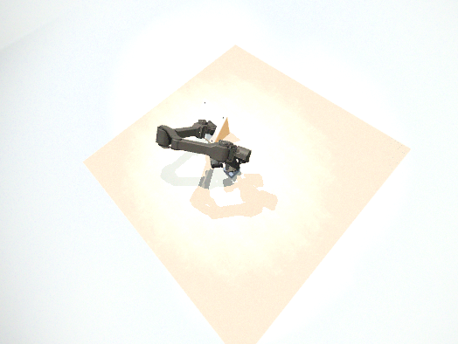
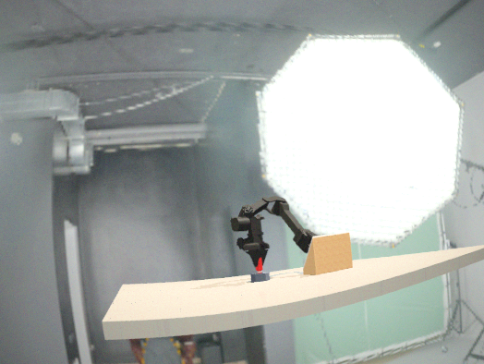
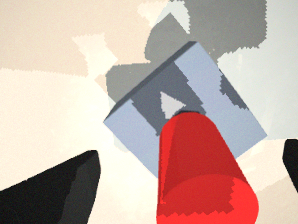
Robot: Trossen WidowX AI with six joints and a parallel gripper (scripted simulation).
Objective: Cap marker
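My gripper tip is 1 cm below the red cap. Round my gripper tip: holder block (5 cm below).
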